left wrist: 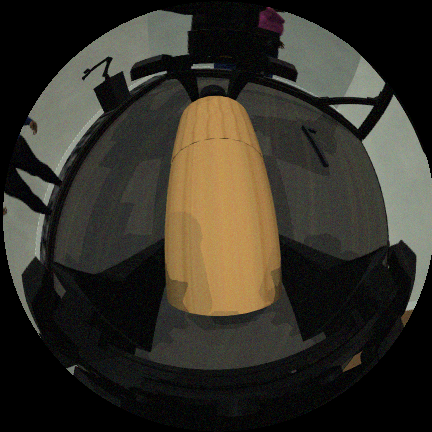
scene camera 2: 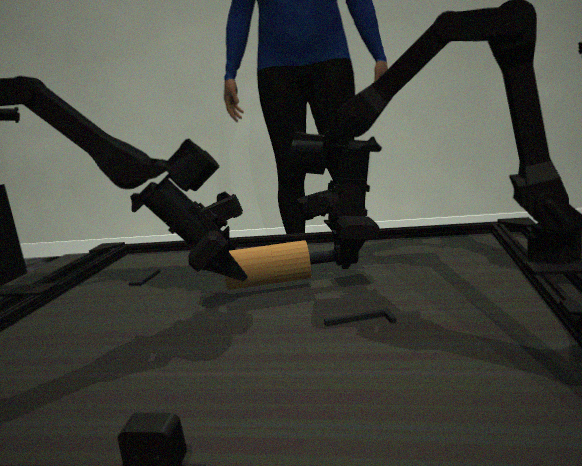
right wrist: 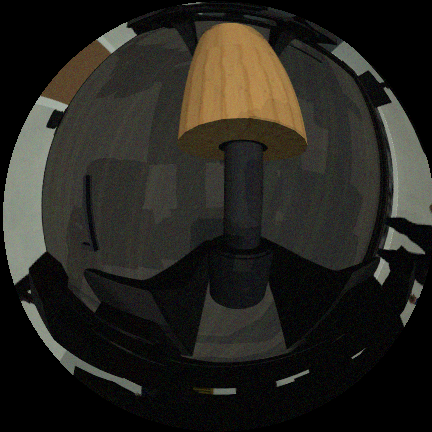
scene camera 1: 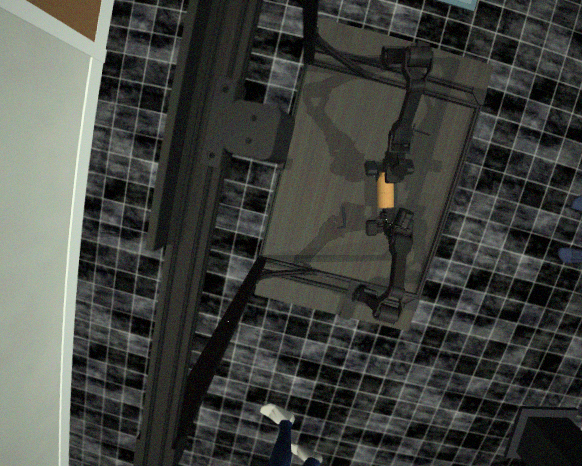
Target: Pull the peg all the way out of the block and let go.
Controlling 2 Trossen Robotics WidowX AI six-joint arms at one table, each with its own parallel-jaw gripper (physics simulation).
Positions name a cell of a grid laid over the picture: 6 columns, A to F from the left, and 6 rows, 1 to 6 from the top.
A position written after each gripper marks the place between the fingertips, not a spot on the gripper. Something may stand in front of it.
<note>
The right gripper (scene camera 2: D4) grips a dark peg (right wrist: D4). Further things: the left gripper (scene camera 2: C4).
The left gripper is seen too in the left wrist view (left wrist: D4) and in the right wrist view (right wrist: D1). The right gripper is seen too in the left wrist view (left wrist: C2) and in the right wrist view (right wrist: D4).
</note>
